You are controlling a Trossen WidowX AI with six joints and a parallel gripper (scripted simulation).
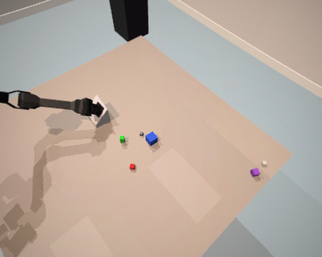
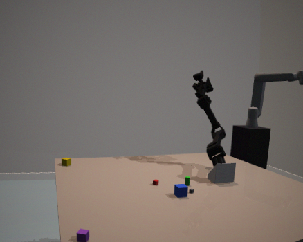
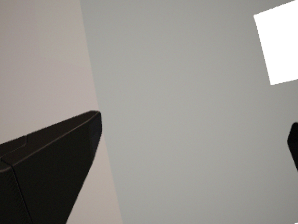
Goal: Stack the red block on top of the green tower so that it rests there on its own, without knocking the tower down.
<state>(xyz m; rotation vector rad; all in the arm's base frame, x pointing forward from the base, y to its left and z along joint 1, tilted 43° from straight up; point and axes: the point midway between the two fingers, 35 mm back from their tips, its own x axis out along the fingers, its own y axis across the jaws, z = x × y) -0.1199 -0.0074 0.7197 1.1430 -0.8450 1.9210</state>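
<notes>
My gripper tip is 530 mm short of the red block, 470 mm to the right of it and 610 mm above it. Round my gripper tip: tiny dark cube 410 mm ahead, 620 mm to the left, 610 mm below; then blue cube 480 mm ahead, 640 mm to the left, 590 mm below; then yellow cube 960 mm ahead, 40 mm to the left, 600 mm below.
</notes>
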